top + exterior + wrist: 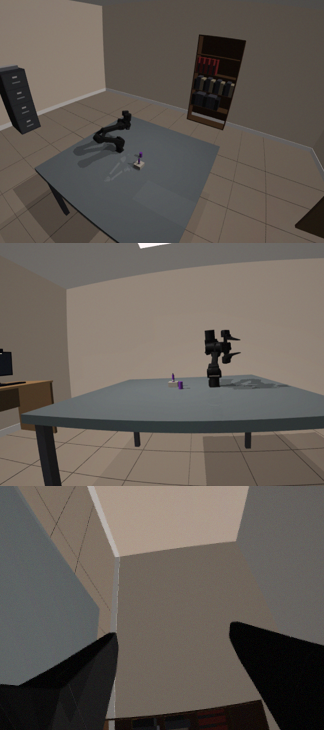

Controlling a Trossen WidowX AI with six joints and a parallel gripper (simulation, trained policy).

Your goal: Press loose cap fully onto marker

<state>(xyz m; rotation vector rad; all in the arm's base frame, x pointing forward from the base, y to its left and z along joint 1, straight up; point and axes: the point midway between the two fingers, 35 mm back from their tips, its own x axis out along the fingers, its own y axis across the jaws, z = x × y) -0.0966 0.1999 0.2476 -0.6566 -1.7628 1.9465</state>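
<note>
Right now my gripper tip is 350 mm short of the purple cap, 220 mm above it and 170 mm to the left of it. From my gripper tip the other things lie so: pale holder block: 410 mm ahead, 290 mm to the right, 230 mm below.
</note>
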